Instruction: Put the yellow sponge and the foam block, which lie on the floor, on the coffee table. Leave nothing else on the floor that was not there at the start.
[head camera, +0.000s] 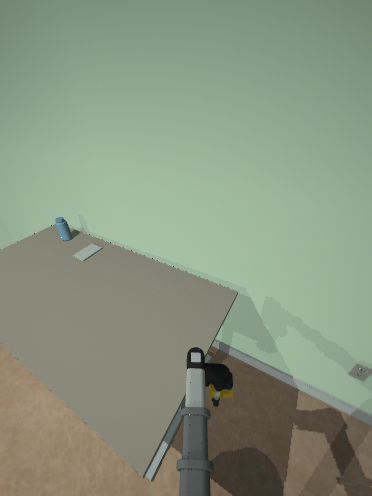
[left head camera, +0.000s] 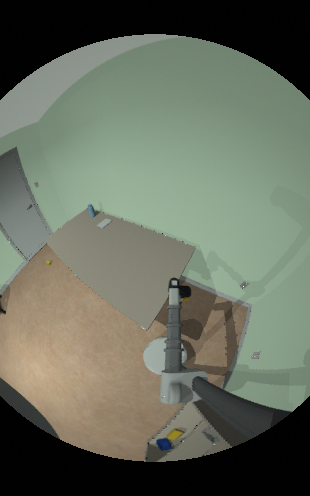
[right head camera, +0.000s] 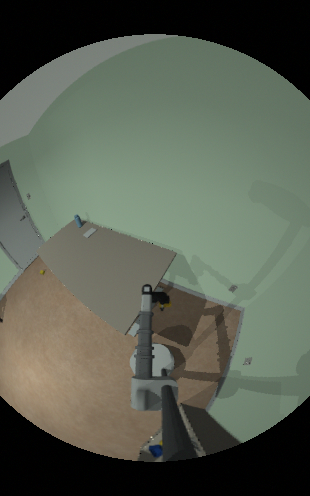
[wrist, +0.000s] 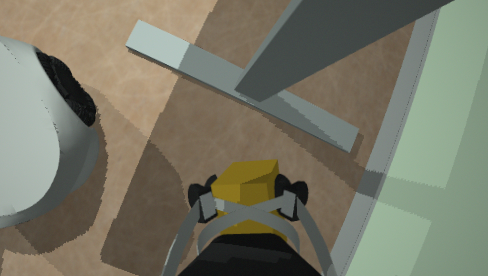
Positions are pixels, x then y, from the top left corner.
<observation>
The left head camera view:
desk: 129, 266
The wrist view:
my gripper: 249, 189
desk: 297, 46
</observation>
